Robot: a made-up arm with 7 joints. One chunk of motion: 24 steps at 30 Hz.
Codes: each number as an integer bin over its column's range. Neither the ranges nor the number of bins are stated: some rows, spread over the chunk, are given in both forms.
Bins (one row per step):
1: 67 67 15 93 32 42 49
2: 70 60 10 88 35 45 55
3: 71 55 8 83 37 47 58
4: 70 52 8 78 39 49 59
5: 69 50 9 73 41 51 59
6: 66 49 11 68 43 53 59
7: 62 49 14 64 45 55 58
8: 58 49 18 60 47 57 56
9: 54 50 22 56 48 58 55
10: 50 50 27 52 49 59 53
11: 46 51 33 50 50 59 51
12: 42 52 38 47 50 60 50
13: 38 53 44 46 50 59 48
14: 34 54 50 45 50 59 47
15: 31 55 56 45 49 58 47
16: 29 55 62 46 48 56 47
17: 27 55 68 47 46 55 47
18: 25 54 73 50 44 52 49
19: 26 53 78 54 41 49 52
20: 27 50 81 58 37 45 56
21: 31 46 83 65 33 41 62
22: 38 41 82 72 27 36 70
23: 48 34 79 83 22 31 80
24: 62 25 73 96 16 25 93
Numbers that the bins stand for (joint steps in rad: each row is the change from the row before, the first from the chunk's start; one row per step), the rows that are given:
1: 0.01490 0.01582 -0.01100 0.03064 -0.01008 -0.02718 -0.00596
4: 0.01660 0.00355 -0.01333 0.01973 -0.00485 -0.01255 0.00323
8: 0.00981 0.00109 -0.01000 0.00664 0.00113 0.00418 0.00047
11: 0.00302 0.00273 -0.00500 -0.00064 0.00337 0.00836 -0.00412
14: -0.00377 0.00518 0.00067 -0.00427 0.00337 0.00836 -0.00780
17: -0.00773 0.00600 0.00667 -0.00282 0.00038 0.00000 -0.00780
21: -0.00546 -0.00136 0.01167 0.01027 -0.00933 -0.02927 0.00599
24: 0.01207 -0.01855 0.00833 0.03282 -0.02204 -0.06273 0.03448
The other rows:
2: 0.01660 0.01009 -0.01267 0.02700 -0.00784 -0.02091 -0.00044
3: 0.01716 0.00600 -0.01333 0.02336 -0.00634 -0.01673 0.00231
5: 0.01603 0.00191 -0.01300 0.01609 -0.00335 -0.00836 0.00323
6: 0.01433 0.00109 -0.01233 0.01245 -0.00186 -0.00418 0.00323
7: 0.01207 0.00109 -0.01133 0.00955 -0.00036 0.00000 0.00231
9: 0.00755 0.00191 -0.00867 0.00373 0.00188 0.00627 -0.00044
10: 0.00528 0.00191 -0.00700 0.00082 0.00263 0.00836 -0.00228
12: 0.00076 0.00355 -0.00333 -0.00282 0.00337 0.01045 -0.00504
13: -0.00151 0.00436 -0.00133 -0.00355 0.00337 0.00836 -0.00688
15: -0.00546 0.00600 0.00267 -0.00427 0.00263 0.00627 -0.00780
16: -0.00660 0.00600 0.00467 -0.00355 0.00188 0.00209 -0.00780
18: -0.00886 0.00518 0.00833 -0.00064 -0.00111 -0.00627 -0.00596
19: -0.00829 0.00436 0.01000 0.00227 -0.00335 -0.01255 -0.00320
20: -0.00773 0.00191 0.01100 0.00518 -0.00634 -0.02091 0.00047
22: -0.00151 -0.00545 0.01133 0.01536 -0.01382 -0.03973 0.01334
23: 0.00415 -0.01118 0.01033 0.02336 -0.01756 -0.05018 0.02254

